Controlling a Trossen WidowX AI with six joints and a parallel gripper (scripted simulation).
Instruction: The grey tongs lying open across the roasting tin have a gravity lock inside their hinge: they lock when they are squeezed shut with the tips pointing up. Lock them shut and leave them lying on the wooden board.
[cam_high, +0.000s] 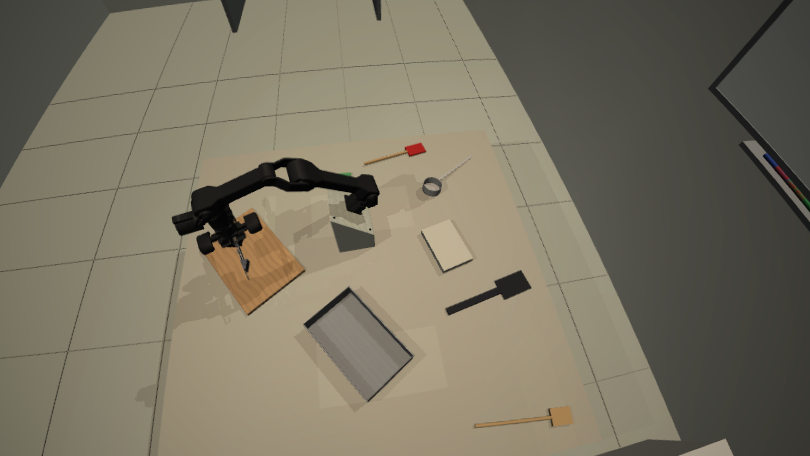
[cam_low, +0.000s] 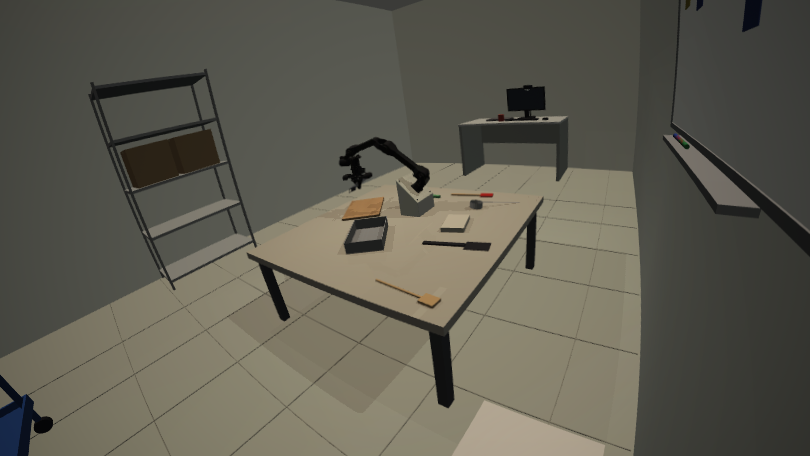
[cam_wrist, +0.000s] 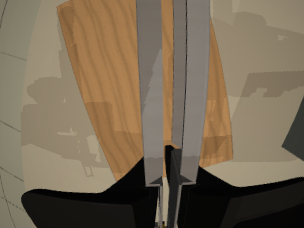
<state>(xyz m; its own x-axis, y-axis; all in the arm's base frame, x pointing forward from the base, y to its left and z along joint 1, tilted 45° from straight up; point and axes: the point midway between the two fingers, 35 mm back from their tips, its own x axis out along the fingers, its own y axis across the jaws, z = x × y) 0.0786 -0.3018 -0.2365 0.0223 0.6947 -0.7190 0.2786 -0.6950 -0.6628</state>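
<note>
The wooden board is 150 mm below my gripper tip, 30 mm behind it and 20 mm to the right of it. From my gripper tip the other things lie so: roasting tin (350 mm ahead, 310 mm to the left, 120 mm below); then block (690 mm to the left, 140 mm below, 80 mm ahead); then green-handled tool (340 mm behind, 300 mm to the left, 150 mm below).
</note>
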